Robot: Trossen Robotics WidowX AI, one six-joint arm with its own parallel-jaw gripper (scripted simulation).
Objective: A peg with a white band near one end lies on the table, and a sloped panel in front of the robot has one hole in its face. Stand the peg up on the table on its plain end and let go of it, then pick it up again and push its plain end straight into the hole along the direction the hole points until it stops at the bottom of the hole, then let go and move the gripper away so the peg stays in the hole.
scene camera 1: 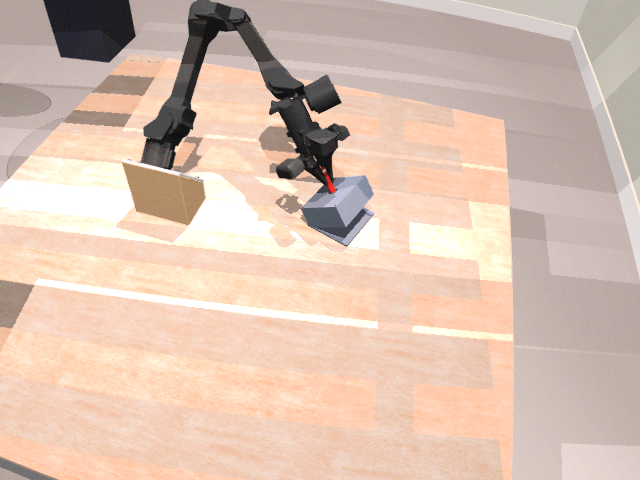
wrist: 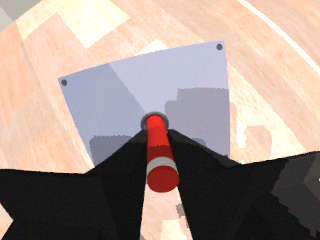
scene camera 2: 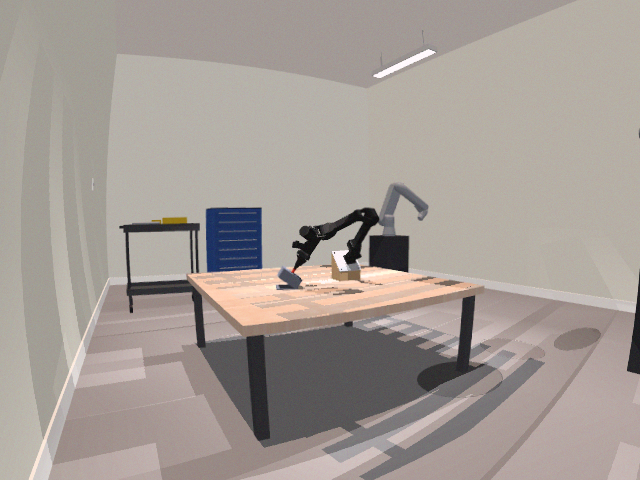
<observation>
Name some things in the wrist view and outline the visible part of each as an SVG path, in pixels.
My gripper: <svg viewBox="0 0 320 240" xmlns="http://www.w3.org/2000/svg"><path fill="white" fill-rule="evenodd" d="M148 131L137 133L135 137L121 145L112 156L108 156L107 159L101 161L100 164L97 164L96 167L93 167L87 173L24 171L24 169L13 168L0 169L0 204L3 205L4 211L8 212L9 217L13 219L1 240L140 240L145 183L147 183ZM167 129L169 148L171 148L173 161L175 161L177 172L179 172L180 181L177 189L179 189L181 204L183 204L189 231L192 233L192 240L320 240L320 151L277 157L277 159L261 160L257 161L257 163L240 164L236 160L231 160L221 155L221 153L211 151L211 149L204 147L203 144L197 143L196 140L188 139L188 137L173 131L173 129Z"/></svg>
A red peg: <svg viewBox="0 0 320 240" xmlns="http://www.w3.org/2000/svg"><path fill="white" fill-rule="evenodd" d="M155 115L147 119L148 187L153 192L171 192L179 185L179 172L177 172L171 148L169 148L163 119Z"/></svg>
</observation>
